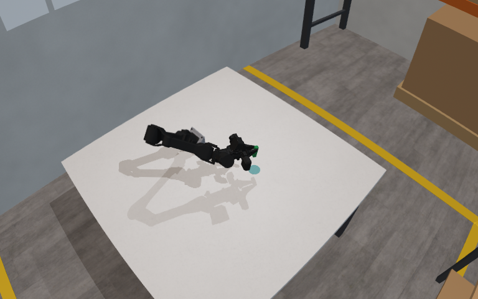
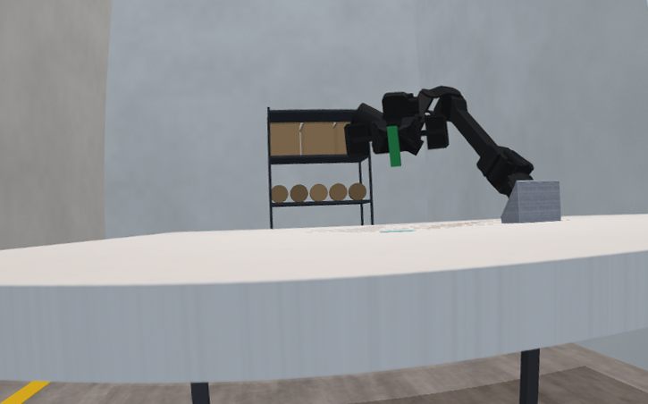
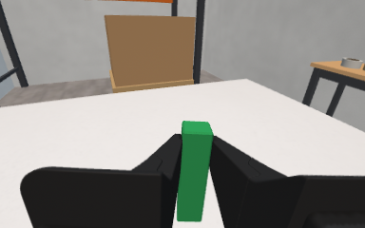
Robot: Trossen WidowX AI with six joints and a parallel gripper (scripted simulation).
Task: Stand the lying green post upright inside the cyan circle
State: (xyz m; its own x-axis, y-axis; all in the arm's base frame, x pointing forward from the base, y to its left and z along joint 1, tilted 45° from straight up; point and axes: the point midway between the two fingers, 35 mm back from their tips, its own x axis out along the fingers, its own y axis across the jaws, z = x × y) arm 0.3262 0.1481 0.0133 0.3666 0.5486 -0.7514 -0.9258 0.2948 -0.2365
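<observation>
Now: the cyan circle 1 cm ahead of my hand, 3 cm to the left of it and 16 cm below it. The rest, counted from my hand: green post: 1 cm ahead, 3 cm to the left, 2 cm below.
</observation>
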